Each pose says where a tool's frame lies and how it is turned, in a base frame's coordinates. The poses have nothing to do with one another.
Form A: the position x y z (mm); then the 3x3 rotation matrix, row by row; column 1 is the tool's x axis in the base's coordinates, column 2 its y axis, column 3 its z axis. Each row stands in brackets.
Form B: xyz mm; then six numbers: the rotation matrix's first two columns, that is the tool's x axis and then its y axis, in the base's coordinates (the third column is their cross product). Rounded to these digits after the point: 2 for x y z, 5 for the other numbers.
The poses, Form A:
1: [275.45 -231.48 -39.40], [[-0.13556 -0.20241 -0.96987], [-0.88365 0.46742 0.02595], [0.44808 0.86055 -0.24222]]
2: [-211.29 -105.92 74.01], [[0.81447 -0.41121 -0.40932], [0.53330 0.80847 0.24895], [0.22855 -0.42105 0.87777]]
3: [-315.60 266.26 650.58], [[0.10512 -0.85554 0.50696], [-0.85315 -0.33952 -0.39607], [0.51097 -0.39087 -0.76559]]
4: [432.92 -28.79 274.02], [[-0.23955 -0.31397 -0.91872], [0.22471 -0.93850 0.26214], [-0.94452 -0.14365 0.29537]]
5: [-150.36 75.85 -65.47], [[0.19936 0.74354 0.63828], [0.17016 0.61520 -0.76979], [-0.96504 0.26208 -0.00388]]
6: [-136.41 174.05 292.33], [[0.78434 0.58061 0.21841], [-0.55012 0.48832 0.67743], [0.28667 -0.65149 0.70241]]
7: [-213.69 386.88 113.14], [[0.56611 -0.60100 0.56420], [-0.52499 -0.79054 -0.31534], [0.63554 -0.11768 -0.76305]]
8: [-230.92 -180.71 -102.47], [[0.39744 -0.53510 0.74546], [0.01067 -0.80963 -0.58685], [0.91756 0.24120 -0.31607]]
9: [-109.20 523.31 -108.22], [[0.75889 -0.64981 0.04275], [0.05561 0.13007 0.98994], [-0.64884 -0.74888 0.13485]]
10: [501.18 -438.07 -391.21], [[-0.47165 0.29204 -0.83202], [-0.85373 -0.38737 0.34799], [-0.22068 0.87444 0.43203]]
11: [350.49 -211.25 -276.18], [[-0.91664 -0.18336 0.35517], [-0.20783 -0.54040 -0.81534], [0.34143 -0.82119 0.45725]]
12: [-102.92 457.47 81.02], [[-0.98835 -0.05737 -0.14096], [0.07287 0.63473 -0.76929], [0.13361 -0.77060 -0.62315]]
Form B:
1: 275.45 -231.48 -39.40 -0.13556 -0.88365 0.44808 -0.20241 0.46742 0.86055
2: -211.29 -105.92 74.01 0.81447 0.53330 0.22855 -0.41121 0.80847 -0.42105
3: -315.60 266.26 650.58 0.10512 -0.85315 0.51097 -0.85554 -0.33952 -0.39087
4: 432.92 -28.79 274.02 -0.23955 0.22471 -0.94452 -0.31397 -0.93850 -0.14365
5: -150.36 75.85 -65.47 0.19936 0.17016 -0.96504 0.74354 0.61520 0.26208
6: -136.41 174.05 292.33 0.78434 -0.55012 0.28667 0.58061 0.48832 -0.65149
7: -213.69 386.88 113.14 0.56611 -0.52499 0.63554 -0.60100 -0.79054 -0.11768
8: -230.92 -180.71 -102.47 0.39744 0.01067 0.91756 -0.53510 -0.80963 0.24120
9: -109.20 523.31 -108.22 0.75889 0.05561 -0.64884 -0.64981 0.13007 -0.74888
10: 501.18 -438.07 -391.21 -0.47165 -0.85373 -0.22068 0.29204 -0.38737 0.87444
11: 350.49 -211.25 -276.18 -0.91664 -0.20783 0.34143 -0.18336 -0.54040 -0.82119
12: -102.92 457.47 81.02 -0.98835 0.07287 0.13361 -0.05737 0.63473 -0.77060
